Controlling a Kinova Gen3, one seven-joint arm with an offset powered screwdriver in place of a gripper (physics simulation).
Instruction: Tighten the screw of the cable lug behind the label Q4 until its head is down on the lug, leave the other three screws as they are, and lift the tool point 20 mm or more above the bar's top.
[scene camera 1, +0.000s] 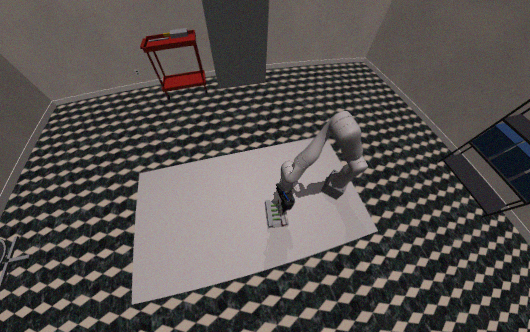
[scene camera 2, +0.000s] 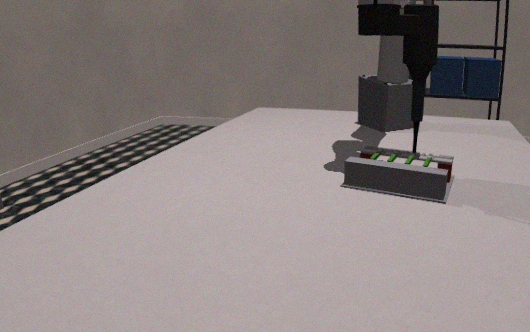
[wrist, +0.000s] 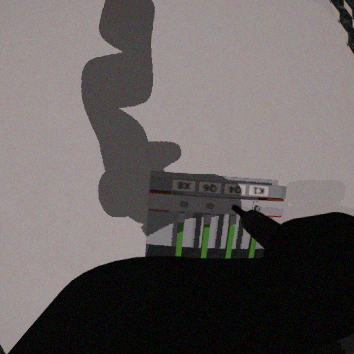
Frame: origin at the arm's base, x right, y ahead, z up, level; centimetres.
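Seen in the pictures: hand, tool point: (scene camera 1: 282, 213) (scene camera 2: 414, 153) (wrist: 234, 207); arm's base, link origin: (scene camera 1: 339, 182) (scene camera 2: 392, 79).
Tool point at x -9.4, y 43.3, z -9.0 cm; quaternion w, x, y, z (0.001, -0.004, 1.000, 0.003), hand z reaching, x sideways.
Offsets run from my tool point to a thing's middle. "spot": to the spot under its first point. Level surfaces: height alone.
The grey bar (wrist: 167, 202) (scene camera 2: 444, 159) carries labels X8, Q6, Q4 {spot: dx -0.2, dy -2.1, dz -0.5 cm} (wrist: 234, 189) and K1, upside down in the wrist view. The screws behind X8 {dx +6.4, dy -0.8, dz -0.6 cm} (wrist: 184, 204), Q6 {dx +3.2, dy -0.4, dz -0.5 cm} (wrist: 210, 205) and K1 {dx -3.1, dy +0.4, dz -0.5 cm} (wrist: 256, 207) show as small spots. My screwdriver tip {spot: dx +0.2, dy -0.3, dz +1.4 cm} (wrist: 235, 207) (scene camera 2: 414, 151) points down at the lug behind Q4, at the bar's top in scene camera 2; contact is too small to tell. It hides the Q4 screw, so its head height cannot be seen. A green cable {spot: dx +0.5, dy +4.5, dz +0.2 cm} (wrist: 230, 242) (scene camera 2: 409, 159) runs from that lug. The tool has no fingers.
A grey upright wall (scene camera 2: 395, 177) stands on the fixture's near side in scene camera 2. The arm's base (scene camera 1: 334, 185) (scene camera 2: 385, 102) stands on the pale surface {dz -4.8 cm} (scene camera 1: 200, 225). Beyond are a red cart (scene camera 1: 172, 44), a pillar (scene camera 1: 237, 40) and a shelf with blue bins (scene camera 2: 446, 75).
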